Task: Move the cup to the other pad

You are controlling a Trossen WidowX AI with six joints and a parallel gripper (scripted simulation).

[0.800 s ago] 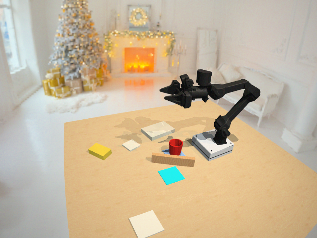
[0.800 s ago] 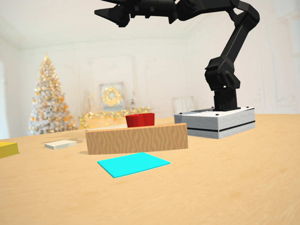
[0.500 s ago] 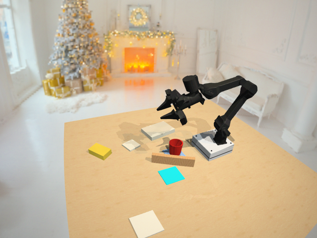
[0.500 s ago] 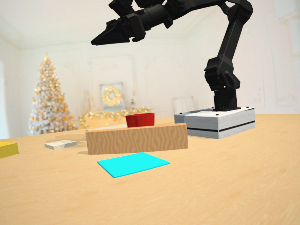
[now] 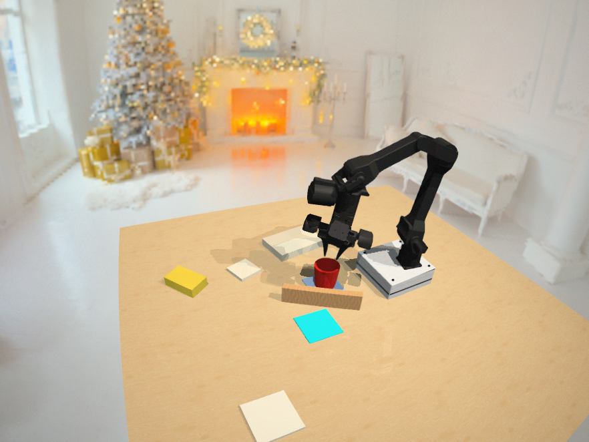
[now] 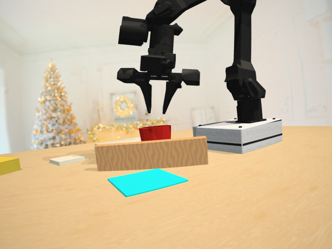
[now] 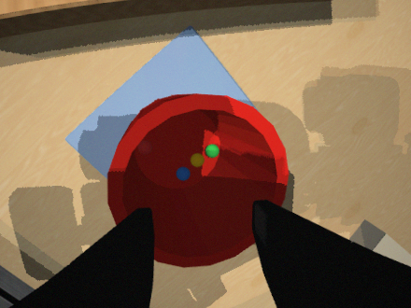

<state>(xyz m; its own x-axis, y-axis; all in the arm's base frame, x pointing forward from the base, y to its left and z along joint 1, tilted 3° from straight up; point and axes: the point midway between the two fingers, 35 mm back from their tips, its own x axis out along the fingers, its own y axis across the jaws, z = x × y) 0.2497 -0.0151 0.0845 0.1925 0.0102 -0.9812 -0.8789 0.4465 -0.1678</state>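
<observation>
The red cup lies 60 mm below my gripper tip, 10 mm to the right of it and 10 mm ahead of it. Round my gripper tip: blue pad: 110 mm below, 10 mm to the right, 10 mm ahead; then wooden block: 90 mm below, 70 mm to the left, 40 mm ahead; then cyan pad: 150 mm to the left, 110 mm below, 70 mm ahead.
</observation>
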